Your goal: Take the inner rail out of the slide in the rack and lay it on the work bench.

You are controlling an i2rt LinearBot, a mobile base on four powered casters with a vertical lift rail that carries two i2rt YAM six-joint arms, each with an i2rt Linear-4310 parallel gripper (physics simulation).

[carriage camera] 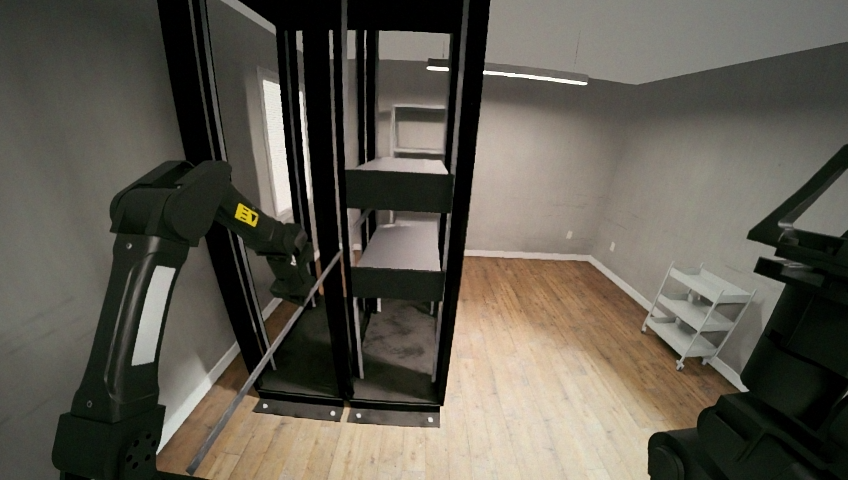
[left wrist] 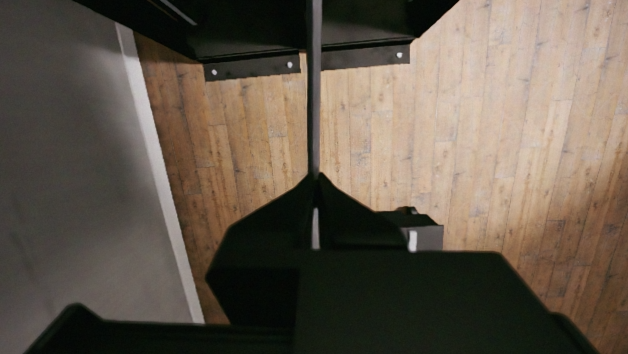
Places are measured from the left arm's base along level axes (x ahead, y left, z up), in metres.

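Where they show: left gripper, between the fingertips: (carriage camera: 303,304) (left wrist: 316,180).
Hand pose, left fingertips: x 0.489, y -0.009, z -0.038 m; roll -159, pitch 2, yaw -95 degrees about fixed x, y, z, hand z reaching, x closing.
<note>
After its pixels a point has its place.
The inner rail (carriage camera: 266,359) @[z -0.061, x 0.308, y 0.009 m] (left wrist: 314,100) @[z -0.023, x 0.534, y -0.013 m] is a long, thin grey bar that slants from the middle post of the black rack (carriage camera: 468,148) @[z 0.384, x 0.916, y -0.503 m] down towards the lower left of the carriage view. My left gripper (carriage camera: 310,294) @[z -0.038, x 0.489, y -0.009 m] (left wrist: 316,180) @[z -0.038, x 0.489, y -0.009 m] is shut on the rail in front of the rack; in the left wrist view its fingertips meet around the bar. Whether the rail's far end still sits in the slide cannot be told. My right gripper (carriage camera: 753,251) is open and empty at the right edge of the carriage view. The work bench does not show.
Two shelf-like units (carriage camera: 398,191) @[z 0.177, x 1.049, y -0.232 m] (carriage camera: 398,284) @[z -0.306, x 1.049, y -0.239 m] sit in the rack's right bay. Bolted foot plates (carriage camera: 392,416) @[z -1.162, x 0.878, y -0.219 m] (left wrist: 360,58) @[z -1.163, x 0.866, y -0.243 m] lie along its front. A white cart (carriage camera: 711,285) @[z -0.507, x 1.443, y -2.779 m] stands by the right wall. A grey wall (carriage camera: 53,178) @[z 0.274, x 0.701, y 1.057 m] (left wrist: 65,175) @[z -0.660, x 0.424, y 1.062 m] runs close along the left.
</note>
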